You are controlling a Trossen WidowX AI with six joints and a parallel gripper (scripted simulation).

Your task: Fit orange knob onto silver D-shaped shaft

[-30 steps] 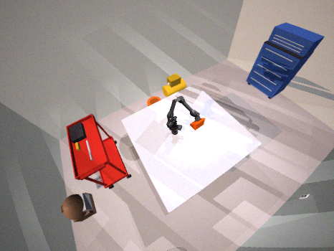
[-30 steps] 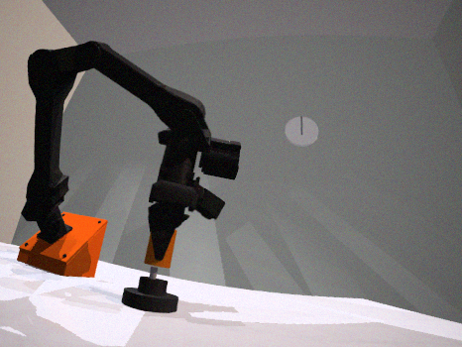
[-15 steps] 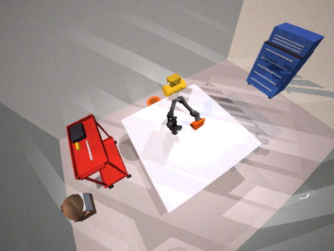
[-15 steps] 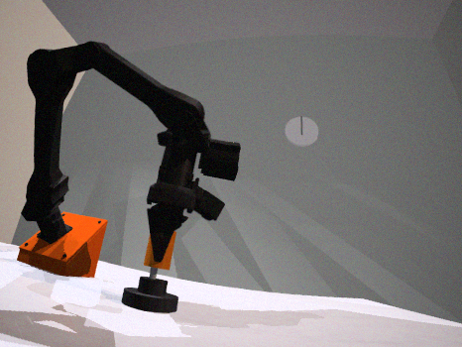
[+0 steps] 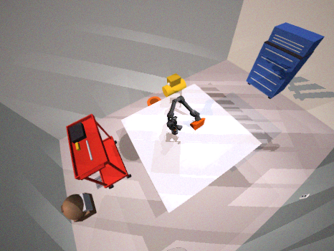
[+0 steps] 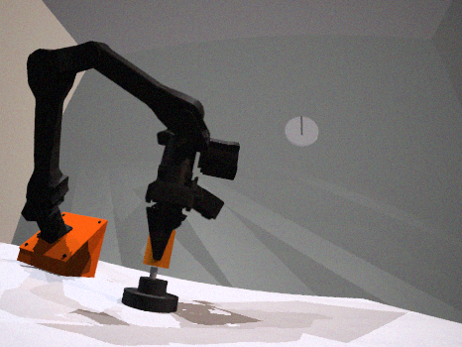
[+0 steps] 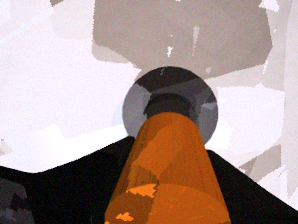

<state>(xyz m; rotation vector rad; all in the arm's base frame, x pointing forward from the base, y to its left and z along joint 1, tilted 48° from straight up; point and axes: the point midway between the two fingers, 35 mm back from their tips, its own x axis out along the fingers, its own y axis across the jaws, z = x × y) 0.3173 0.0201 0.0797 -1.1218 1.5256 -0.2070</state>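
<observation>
Right now the orange knob is 3 cm above my gripper tip. From my gripper tip the other things lie so: round black pedestal 4 cm below.
</observation>
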